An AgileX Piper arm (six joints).
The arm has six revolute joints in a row. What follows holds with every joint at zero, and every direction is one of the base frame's.
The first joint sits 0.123 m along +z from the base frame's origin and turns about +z.
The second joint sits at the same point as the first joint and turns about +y.
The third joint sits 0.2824 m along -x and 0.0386 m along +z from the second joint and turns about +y.
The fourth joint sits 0.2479 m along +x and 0.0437 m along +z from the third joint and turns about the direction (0.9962, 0, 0.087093).
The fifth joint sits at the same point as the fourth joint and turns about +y.
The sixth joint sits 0.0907 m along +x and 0.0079 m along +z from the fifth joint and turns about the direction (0.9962, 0, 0.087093).
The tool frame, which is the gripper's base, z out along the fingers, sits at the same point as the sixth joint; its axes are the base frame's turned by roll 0, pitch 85.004 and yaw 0 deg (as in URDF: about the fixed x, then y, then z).
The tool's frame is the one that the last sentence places.
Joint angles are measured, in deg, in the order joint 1, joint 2, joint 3, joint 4, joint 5, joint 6. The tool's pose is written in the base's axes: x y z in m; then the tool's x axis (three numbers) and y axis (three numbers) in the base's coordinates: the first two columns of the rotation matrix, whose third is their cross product. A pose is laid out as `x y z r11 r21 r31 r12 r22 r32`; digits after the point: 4 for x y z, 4 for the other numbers.
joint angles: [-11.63 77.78 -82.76 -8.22 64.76 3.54]
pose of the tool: 0.2655 -0.0667 0.3987 -0.7979 0.1645 -0.5799 0.2736 0.9561 -0.1052
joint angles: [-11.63 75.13 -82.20 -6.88 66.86 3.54]
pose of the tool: 0.2505 -0.0618 0.4059 -0.7950 0.1782 -0.5799 0.2743 0.9582 -0.0815
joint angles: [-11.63 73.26 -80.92 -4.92 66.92 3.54]
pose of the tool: 0.2420 -0.0571 0.4073 -0.7871 0.1905 -0.5867 0.2684 0.9621 -0.0475
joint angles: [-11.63 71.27 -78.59 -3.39 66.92 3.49]
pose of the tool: 0.2330 -0.0530 0.4037 -0.7888 0.2008 -0.5810 0.2621 0.9648 -0.0224
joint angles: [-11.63 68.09 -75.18 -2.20 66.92 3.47]
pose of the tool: 0.2182 -0.0482 0.3990 -0.7897 0.2089 -0.5769 0.2576 0.9663 -0.0026
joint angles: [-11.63 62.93 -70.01 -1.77 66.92 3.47]
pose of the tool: 0.1943 -0.0426 0.3915 -0.7892 0.2119 -0.5764 0.2561 0.9666 0.0047
